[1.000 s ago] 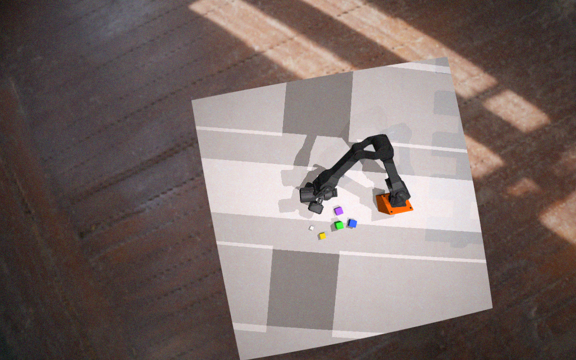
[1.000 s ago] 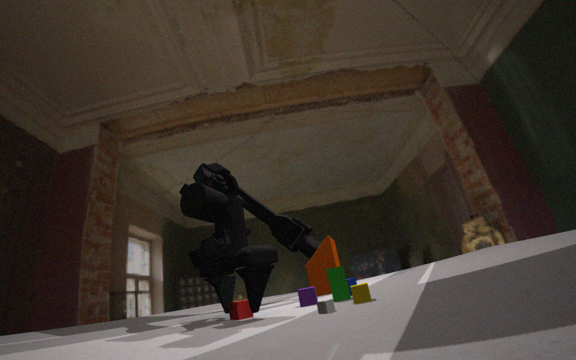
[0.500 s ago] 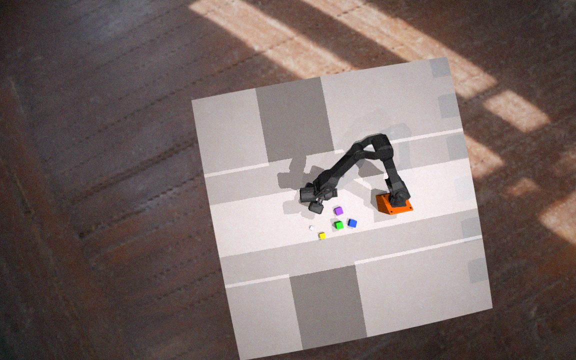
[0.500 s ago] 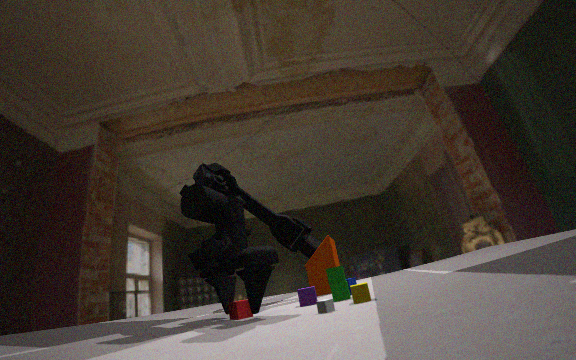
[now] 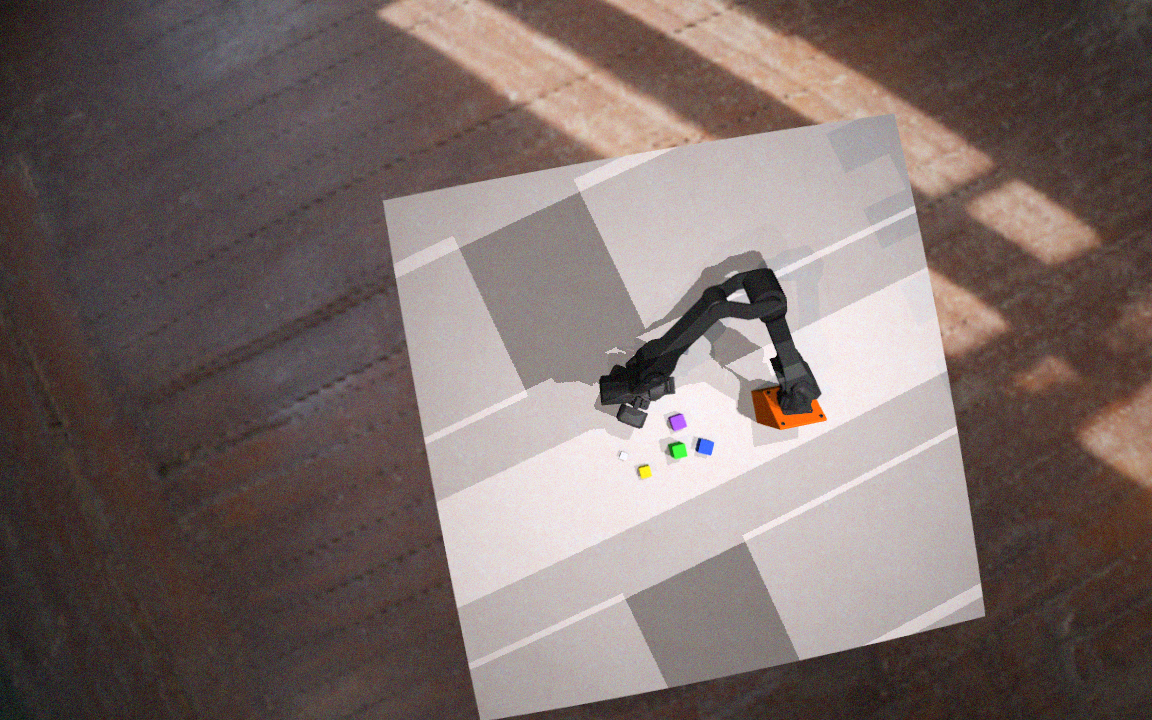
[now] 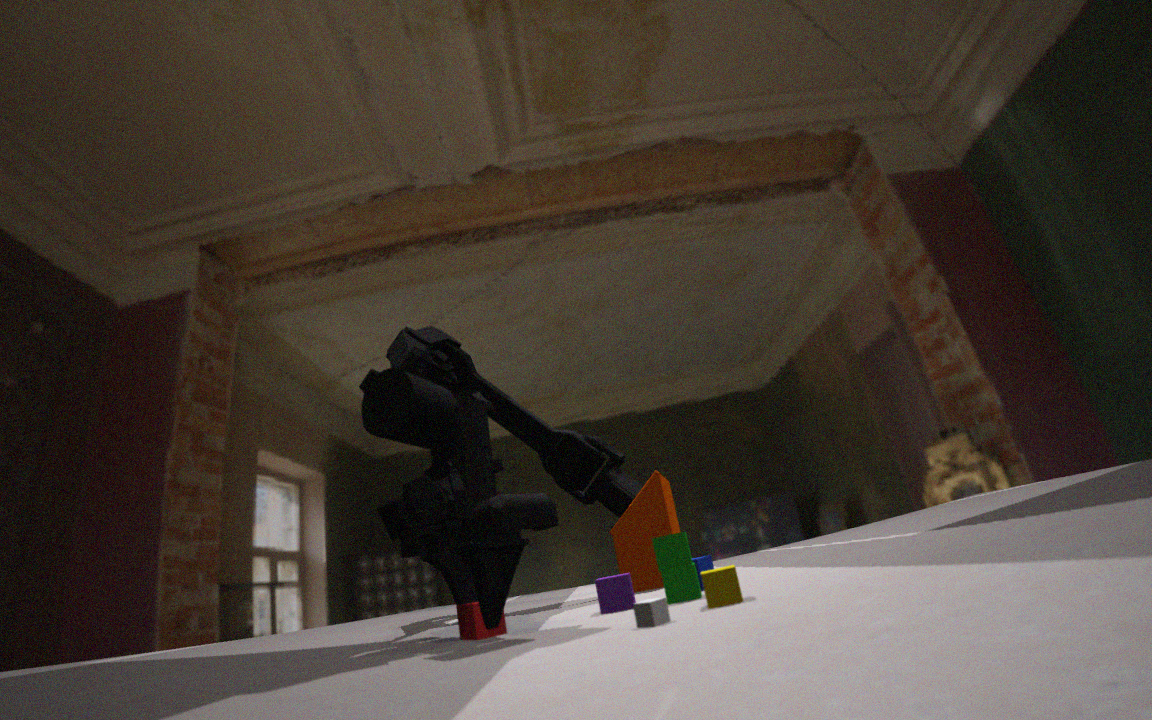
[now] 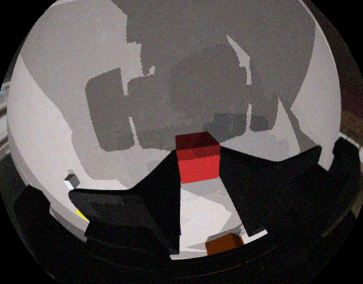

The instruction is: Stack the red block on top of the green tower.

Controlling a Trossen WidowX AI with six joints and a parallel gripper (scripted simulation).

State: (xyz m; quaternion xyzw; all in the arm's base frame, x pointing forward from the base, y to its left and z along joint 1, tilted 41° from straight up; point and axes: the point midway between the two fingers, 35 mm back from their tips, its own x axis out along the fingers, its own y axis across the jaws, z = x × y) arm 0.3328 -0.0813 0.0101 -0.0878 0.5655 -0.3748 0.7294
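The purple block is 80 mm behind my gripper tip, 100 mm to the left of it and 10 mm above it. Round my gripper tip: yellow block: 10 mm ahead, 210 mm to the left, 10 mm above; then blue block: 140 mm behind, 160 mm to the left, 10 mm above; then red block: 10 mm above.
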